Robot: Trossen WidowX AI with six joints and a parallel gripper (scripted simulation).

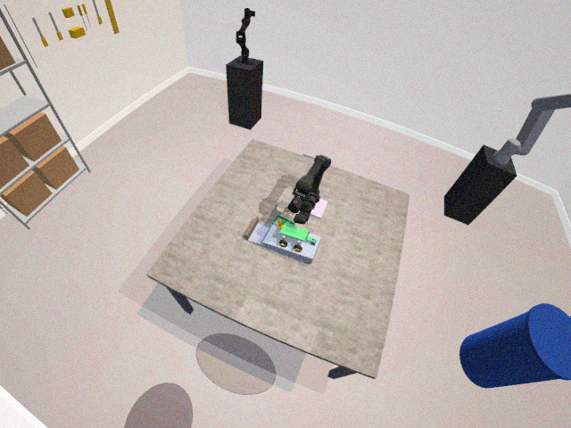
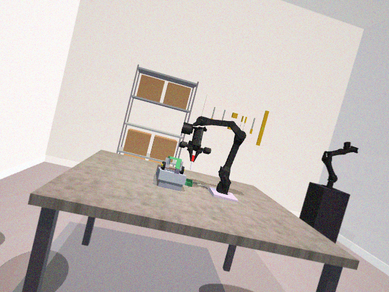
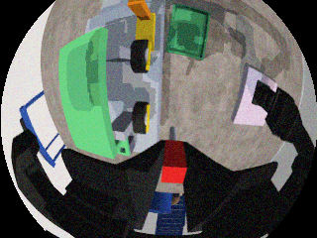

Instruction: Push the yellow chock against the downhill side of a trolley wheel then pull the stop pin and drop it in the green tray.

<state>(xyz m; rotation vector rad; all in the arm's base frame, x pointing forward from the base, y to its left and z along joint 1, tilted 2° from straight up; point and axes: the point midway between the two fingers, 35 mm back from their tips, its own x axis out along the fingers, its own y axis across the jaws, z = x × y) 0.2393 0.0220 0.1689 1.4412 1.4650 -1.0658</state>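
Now: the green tray 170 mm below my gripper tip, 130 mm to the right of it and 20 mm behind it. From my gripper tip the other things lie so: red-headed stop pin: right at my gripper tip; trolley: 100 mm ahead, 50 mm below, 30 mm to the right; yellow chock: 120 mm to the right, 80 mm below, 50 mm ahead.
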